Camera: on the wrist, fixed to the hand. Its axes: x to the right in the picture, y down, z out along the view.
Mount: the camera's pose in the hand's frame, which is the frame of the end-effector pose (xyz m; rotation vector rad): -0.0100 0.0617 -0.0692 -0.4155 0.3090 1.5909
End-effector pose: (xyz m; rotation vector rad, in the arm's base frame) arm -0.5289 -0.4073 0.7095 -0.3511 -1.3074 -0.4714
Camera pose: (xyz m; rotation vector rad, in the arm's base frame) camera -0.4411 -0.3879 0.6848 -1.4203 -0.3210 0.5656
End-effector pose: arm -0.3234 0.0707 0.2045 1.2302 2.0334 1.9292
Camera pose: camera -0.3256 0.0021 0.2676 -1.6031 -0.1263 -1.5632
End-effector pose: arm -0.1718 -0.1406 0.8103 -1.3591 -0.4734 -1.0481
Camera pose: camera -0.1457 -0.2096 0.7533 -1.3483 1.0189 0.0411
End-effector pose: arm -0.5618 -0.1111 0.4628 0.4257 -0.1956 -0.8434
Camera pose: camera -0.5034 -0.0475 0.4277 -0.0757 -0.0231 0.7460
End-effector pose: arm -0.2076 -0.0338 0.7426 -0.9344 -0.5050 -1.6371
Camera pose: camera -0.1700 -0.0963 0.6845 -0.9043 0.7260 -0.3482
